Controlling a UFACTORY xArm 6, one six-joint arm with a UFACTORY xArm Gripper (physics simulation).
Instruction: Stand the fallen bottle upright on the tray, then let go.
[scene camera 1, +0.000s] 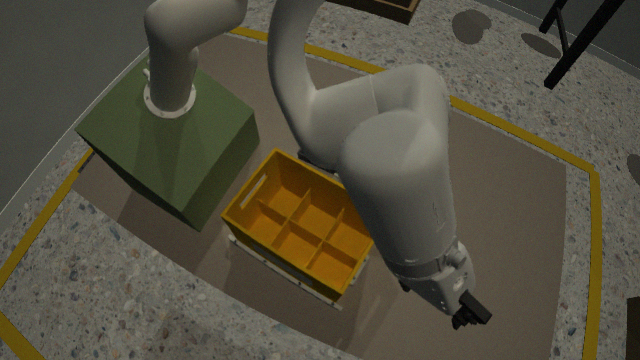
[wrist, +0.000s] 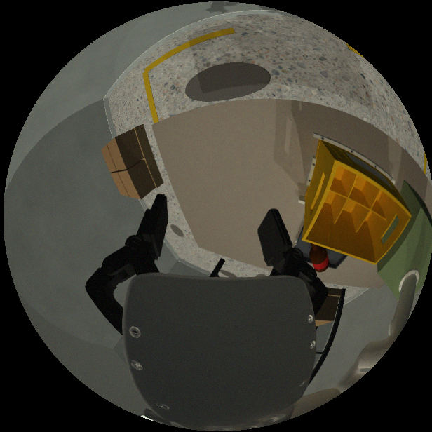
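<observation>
The bottle, dark red with a bright red band, shows in the wrist view at the right, partly hidden behind the crate's rim. It seems to lie on its side on the dark tray. In scene camera 1 the arm hides the bottle and most of the tray; a bit of the tray's dark edge shows beside the arm. My gripper is open and empty. It hangs above the brown mat, beyond the crate and well away from the bottle.
A yellow crate with compartments stands on a pale frame, between my gripper and the green base block. Brown boxes stand near the mat's far edge. A dark-legged stand is at the upper right.
</observation>
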